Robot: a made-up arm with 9 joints.
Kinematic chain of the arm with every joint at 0, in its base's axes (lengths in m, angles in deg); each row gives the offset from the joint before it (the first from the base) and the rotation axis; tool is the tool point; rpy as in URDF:
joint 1: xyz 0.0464 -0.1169 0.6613 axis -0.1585 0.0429 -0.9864
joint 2: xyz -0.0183 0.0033 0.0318 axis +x
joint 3: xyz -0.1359 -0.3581 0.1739 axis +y
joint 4: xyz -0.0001 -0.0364 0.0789 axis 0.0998 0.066 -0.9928
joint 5: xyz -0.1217 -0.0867 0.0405 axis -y
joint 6: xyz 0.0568 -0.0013 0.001 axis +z
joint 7: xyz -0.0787 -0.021 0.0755 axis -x
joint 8: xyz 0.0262 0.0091 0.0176 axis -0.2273 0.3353 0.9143
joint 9: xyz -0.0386 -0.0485 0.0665 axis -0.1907 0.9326 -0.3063
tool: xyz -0.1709 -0.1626 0.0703 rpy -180 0 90
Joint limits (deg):
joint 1: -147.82..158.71
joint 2: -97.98..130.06
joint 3: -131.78..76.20
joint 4: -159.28..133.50
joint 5: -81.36..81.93
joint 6: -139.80..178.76
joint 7: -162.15..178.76
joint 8: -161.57..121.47
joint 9: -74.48..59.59
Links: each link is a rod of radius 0.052 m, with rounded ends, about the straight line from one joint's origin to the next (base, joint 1, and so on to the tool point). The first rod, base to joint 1, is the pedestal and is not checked.
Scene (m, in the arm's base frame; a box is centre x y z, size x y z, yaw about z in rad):
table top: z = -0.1
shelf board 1: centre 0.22 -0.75 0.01 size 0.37 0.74 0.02 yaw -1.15
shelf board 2: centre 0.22 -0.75 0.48 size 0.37 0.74 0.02 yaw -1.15
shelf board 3: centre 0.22 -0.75 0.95 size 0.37 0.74 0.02 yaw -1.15
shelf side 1: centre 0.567 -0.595 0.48 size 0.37 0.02 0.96 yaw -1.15
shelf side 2: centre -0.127 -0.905 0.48 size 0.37 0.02 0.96 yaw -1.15
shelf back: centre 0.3 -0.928 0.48 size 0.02 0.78 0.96 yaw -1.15
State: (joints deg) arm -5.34 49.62 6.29 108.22 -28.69 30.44 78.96 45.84 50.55
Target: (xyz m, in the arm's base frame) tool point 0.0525 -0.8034 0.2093
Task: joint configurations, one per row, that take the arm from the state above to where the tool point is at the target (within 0.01 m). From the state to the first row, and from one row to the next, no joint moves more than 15 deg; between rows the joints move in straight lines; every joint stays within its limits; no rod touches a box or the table.
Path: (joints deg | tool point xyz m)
1: -1.73 58.04 8.36 96.20 -24.45 30.00 86.70 49.01 48.88 | 0.1364 -0.7205 0.6570
2: 1.89 66.45 10.42 84.18 -20.21 29.55 94.43 52.18 47.20 | 0.1032 -0.6417 0.6266
3: 5.50 74.87 12.49 72.16 -15.97 29.11 102.17 55.35 45.53 | 0.0505 -0.5634 0.6049
4: 9.12 83.29 14.55 60.14 -11.72 28.66 109.91 58.52 43.85 | -0.0149 -0.4862 0.5821
5: 13.13 84.11 10.00 70.46 -23.68 24.11 100.89 60.60 47.21 | 0.0086 -0.5232 0.5030
6: 17.14 84.93 5.44 80.79 -35.63 19.56 91.88 62.68 50.57 | -0.0048 -0.5413 0.4012
7: 21.15 85.75 0.89 91.12 -47.59 15.01 82.86 64.76 53.92 | -0.0470 -0.5241 0.2967
8: 25.17 86.57 -3.67 101.45 -59.54 10.47 73.85 66.84 57.28 | -0.0986 -0.4657 0.2093
9: 10.45 84.24 -3.24 103.78 -52.78 16.19 66.10 58.17 50.86 | -0.0900 -0.5826 0.1708
10: -4.26 81.91 -2.81 106.12 -46.03 21.91 58.36 49.50 44.43 | -0.0417 -0.7030 0.1728
11: -18.97 79.58 -2.38 108.45 -39.27 27.63 50.62 40.84 38.01 | 0.0525 -0.8034 0.2093

